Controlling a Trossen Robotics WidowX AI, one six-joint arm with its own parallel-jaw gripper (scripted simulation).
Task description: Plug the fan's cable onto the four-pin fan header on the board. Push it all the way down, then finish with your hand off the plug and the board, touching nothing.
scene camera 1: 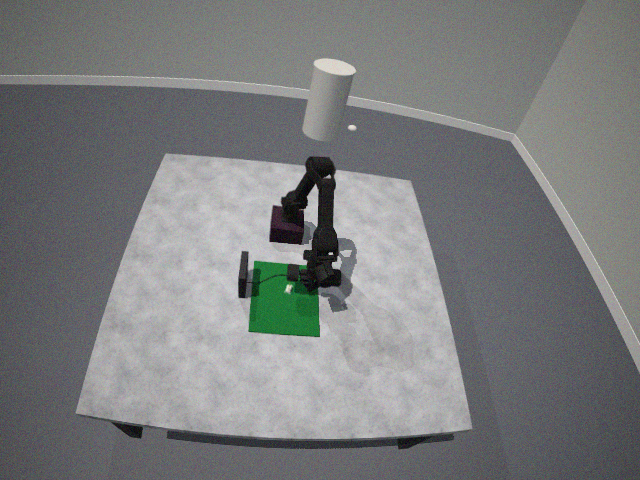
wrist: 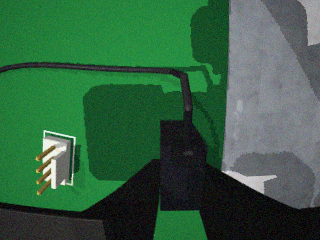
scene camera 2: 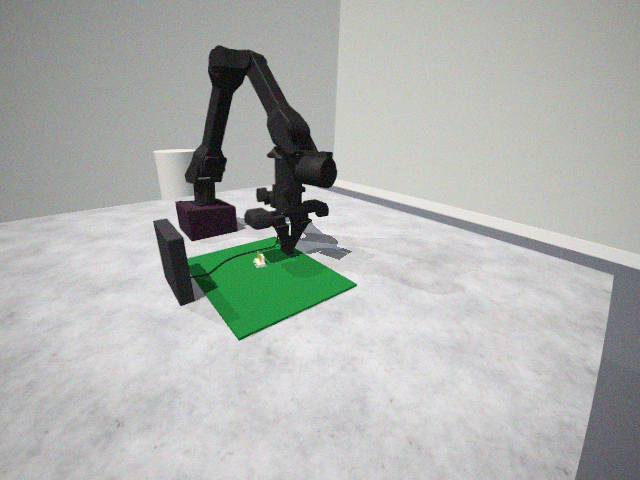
Scene:
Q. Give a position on a green board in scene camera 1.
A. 272,311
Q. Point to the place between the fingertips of the gripper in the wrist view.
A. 176,166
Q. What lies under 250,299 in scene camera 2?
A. A green board.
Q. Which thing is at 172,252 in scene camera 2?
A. A dark fan.

